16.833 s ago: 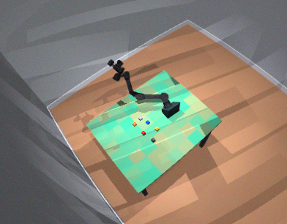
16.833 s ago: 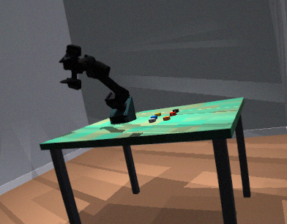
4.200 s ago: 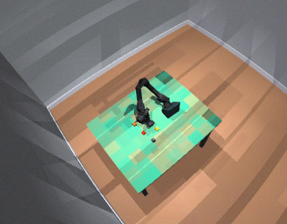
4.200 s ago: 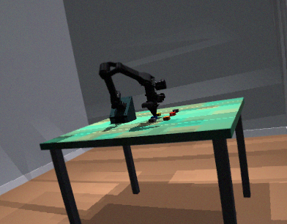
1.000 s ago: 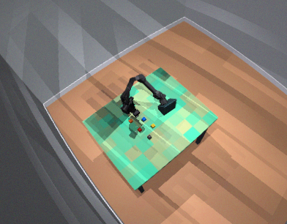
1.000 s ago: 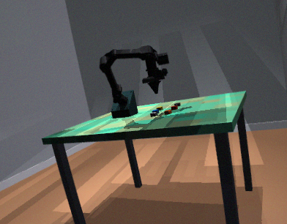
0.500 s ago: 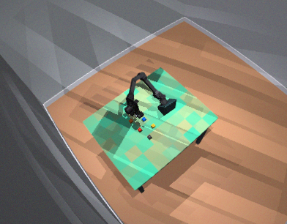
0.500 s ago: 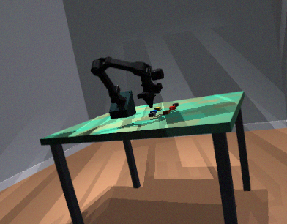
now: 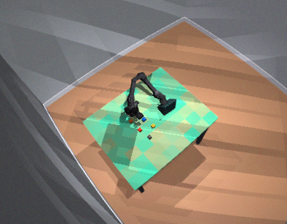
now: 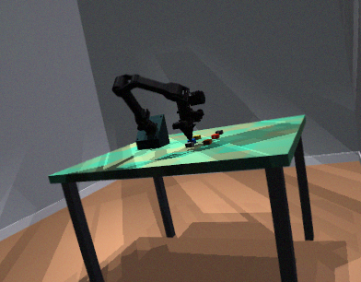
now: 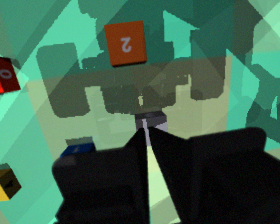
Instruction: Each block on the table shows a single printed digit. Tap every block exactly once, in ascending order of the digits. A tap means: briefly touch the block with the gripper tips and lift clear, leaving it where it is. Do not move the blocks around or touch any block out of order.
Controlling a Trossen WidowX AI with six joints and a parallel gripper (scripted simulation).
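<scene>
The grey block is 1 cm behind my gripper tip, 1 cm to the right of it and 2 cm below it. The rest, counted from my gripper tip: orange block 8 cm ahead, 1 cm to the left, 2 cm below; blue block 4 cm behind, 8 cm to the left, 2 cm below; red block 7 cm ahead, 14 cm to the left, 2 cm below.
</scene>
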